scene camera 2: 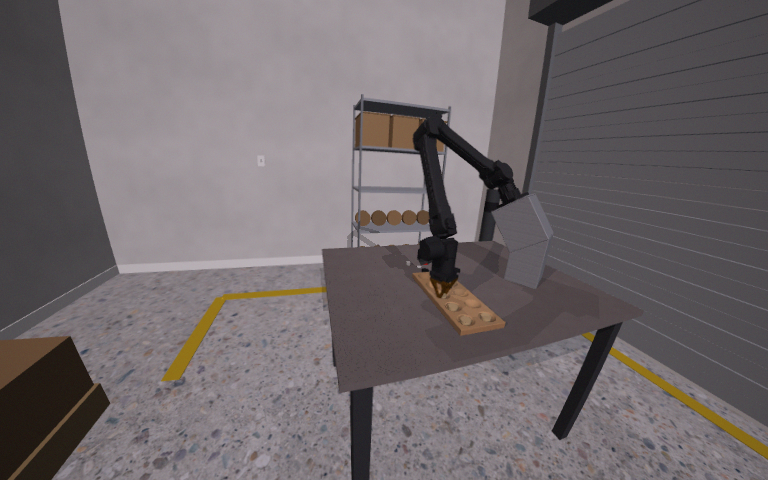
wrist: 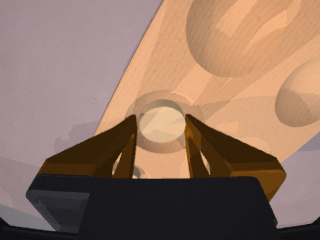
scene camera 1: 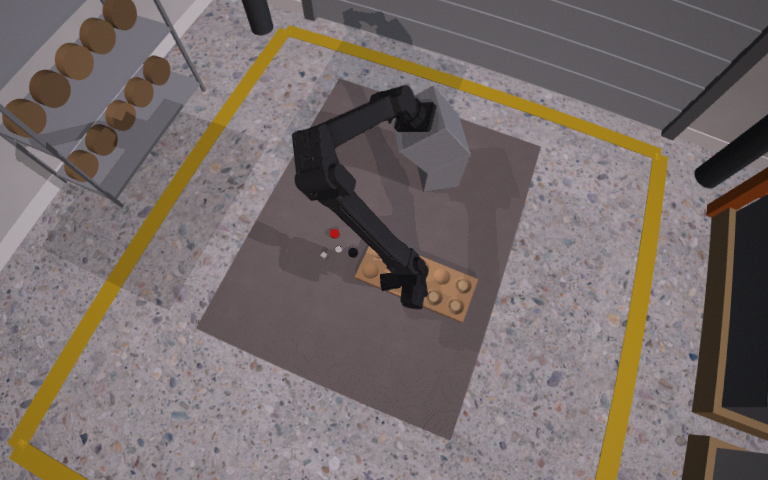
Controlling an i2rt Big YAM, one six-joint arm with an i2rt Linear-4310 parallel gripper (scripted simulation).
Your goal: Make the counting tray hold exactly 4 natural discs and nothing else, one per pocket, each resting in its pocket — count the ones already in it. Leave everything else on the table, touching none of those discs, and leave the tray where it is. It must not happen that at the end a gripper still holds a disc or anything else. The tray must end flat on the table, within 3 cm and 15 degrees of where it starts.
Observation:
In view: my gripper (wrist: 160,121) and a natural disc (wrist: 162,120).

